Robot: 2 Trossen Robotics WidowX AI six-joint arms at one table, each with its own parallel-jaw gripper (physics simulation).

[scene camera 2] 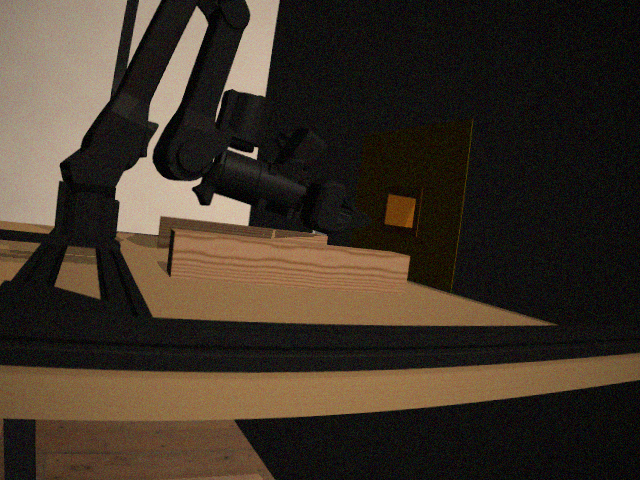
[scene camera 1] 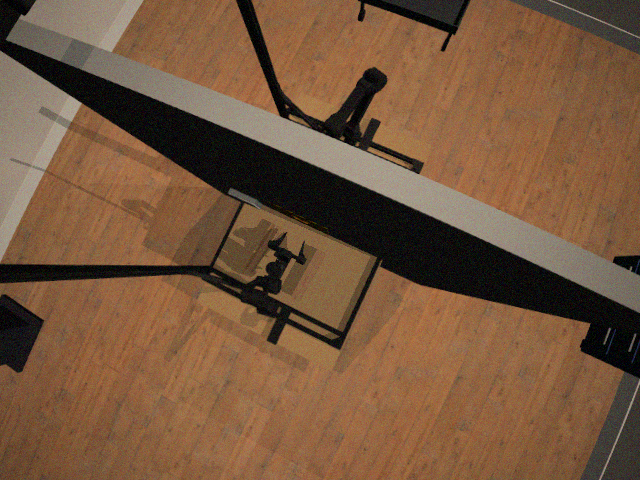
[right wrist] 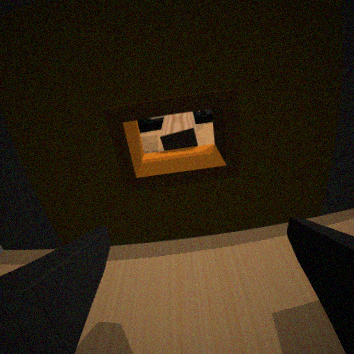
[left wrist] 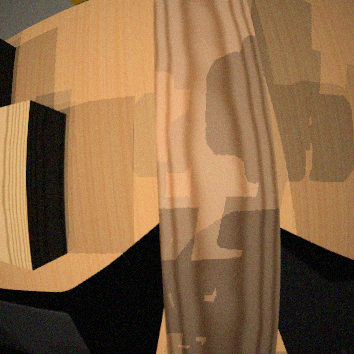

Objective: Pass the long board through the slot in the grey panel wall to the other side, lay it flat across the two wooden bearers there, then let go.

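Observation:
The long board (left wrist: 218,140) runs down the middle of the left wrist view, above the table. My left gripper (left wrist: 208,227) is shut on it, a dark finger on each side. Through the orange-rimmed slot (right wrist: 175,163) (scene camera 2: 400,210) in the dark panel wall (right wrist: 175,53) (scene camera 2: 413,71) (scene camera 1: 366,167), the board's dark end (right wrist: 179,139) shows on the far side. My right gripper (right wrist: 199,232) (scene camera 2: 361,220) (scene camera 1: 292,240) is open and empty. It points at the slot from a short distance. Two wooden bearers, the front bearer (scene camera 2: 285,267) and the rear bearer (scene camera 2: 213,228), lie on the table under my right arm.
A wooden block (left wrist: 14,182) stands on the table on the left arm's side. A black table frame (scene camera 1: 361,295) borders the right arm's table. Black tripod legs (scene camera 1: 261,52) (scene camera 1: 137,271) cross the wooden floor.

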